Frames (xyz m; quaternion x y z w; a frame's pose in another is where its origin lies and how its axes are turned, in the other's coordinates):
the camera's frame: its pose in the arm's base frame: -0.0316 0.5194 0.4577 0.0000 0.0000 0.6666 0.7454
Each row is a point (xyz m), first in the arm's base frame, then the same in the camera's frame.
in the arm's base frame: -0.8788 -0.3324 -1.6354
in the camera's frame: -0.9408 0.7472 -2.0931
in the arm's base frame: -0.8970 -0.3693 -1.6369
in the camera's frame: -0.9795 0.7611 -2.0946
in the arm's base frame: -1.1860 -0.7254 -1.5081
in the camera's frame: -1.3655 1.0087 -1.9658
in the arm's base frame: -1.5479 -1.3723 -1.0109
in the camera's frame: -2.0487 1.2964 -1.4686
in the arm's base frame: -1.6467 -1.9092 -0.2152
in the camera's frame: -2.5932 1.3348 -0.6729
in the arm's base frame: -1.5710 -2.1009 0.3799
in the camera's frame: -2.7753 1.2383 -0.0778
